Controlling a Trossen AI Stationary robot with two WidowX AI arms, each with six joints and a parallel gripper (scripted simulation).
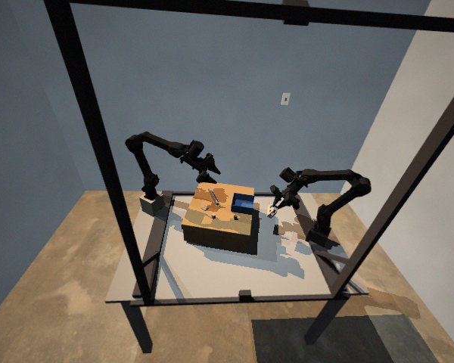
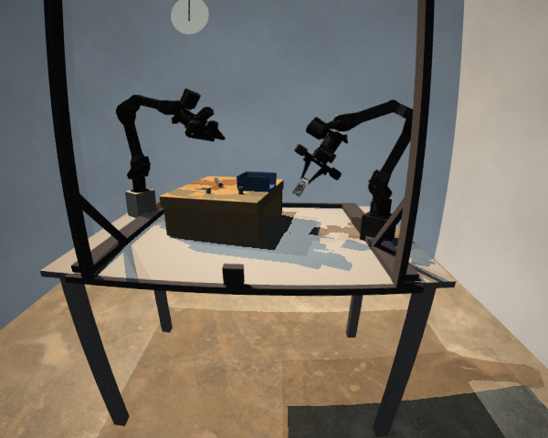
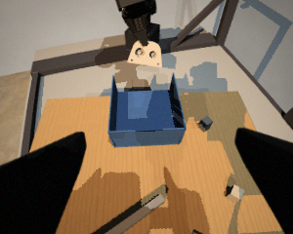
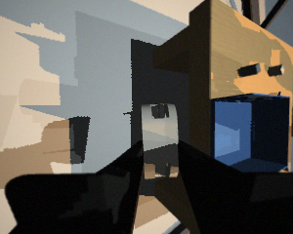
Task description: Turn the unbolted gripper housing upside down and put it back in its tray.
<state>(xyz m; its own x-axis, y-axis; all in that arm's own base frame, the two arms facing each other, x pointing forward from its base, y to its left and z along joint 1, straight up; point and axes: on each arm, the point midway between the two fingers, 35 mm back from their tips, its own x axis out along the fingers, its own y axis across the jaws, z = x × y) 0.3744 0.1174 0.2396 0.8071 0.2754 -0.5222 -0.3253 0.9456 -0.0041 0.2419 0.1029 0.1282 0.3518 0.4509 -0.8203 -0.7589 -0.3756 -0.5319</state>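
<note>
Now: the white gripper housing 5 cm below my right hand, 2 cm to the left of it and 1 cm behind it. From my right hand the other things lie so: grey rod (38 cm to the left, 6 cm below, 4 cm ahead); then wooden block (31 cm to the left, 12 cm below, 1 cm behind); then gripper housing half (4 cm to the left, 4 cm below, 1 cm behind).
</note>
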